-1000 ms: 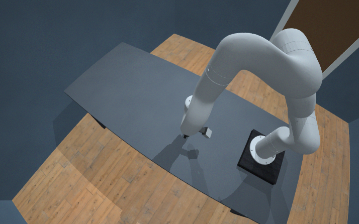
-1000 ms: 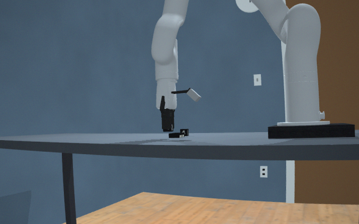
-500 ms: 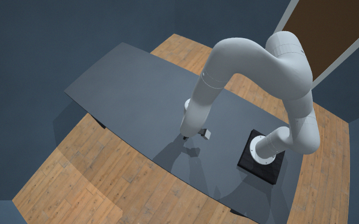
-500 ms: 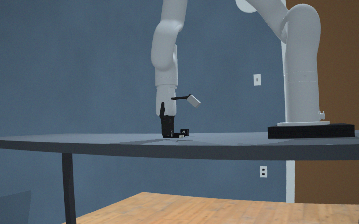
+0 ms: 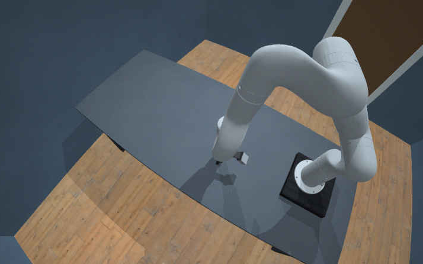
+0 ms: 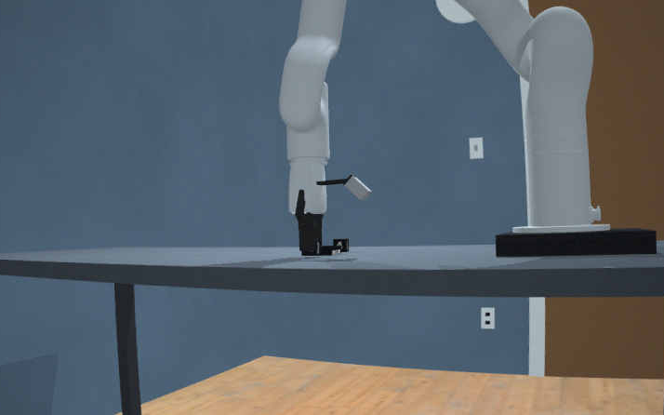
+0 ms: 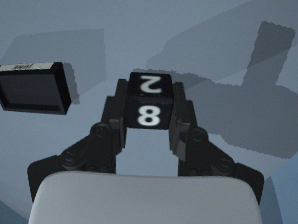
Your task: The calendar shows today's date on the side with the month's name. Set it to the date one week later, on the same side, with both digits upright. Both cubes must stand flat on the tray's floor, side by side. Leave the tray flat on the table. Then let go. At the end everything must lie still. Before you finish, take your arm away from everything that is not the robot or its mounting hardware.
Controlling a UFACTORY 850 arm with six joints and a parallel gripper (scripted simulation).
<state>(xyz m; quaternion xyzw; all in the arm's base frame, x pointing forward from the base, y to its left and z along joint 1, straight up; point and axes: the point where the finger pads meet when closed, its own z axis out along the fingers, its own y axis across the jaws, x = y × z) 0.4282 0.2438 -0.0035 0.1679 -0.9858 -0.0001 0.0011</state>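
Now: the calendar cube 10 mm below my hand. The rest, counted from my hand: black tray: 100 mm to the right, 40 mm ahead, 20 mm below.
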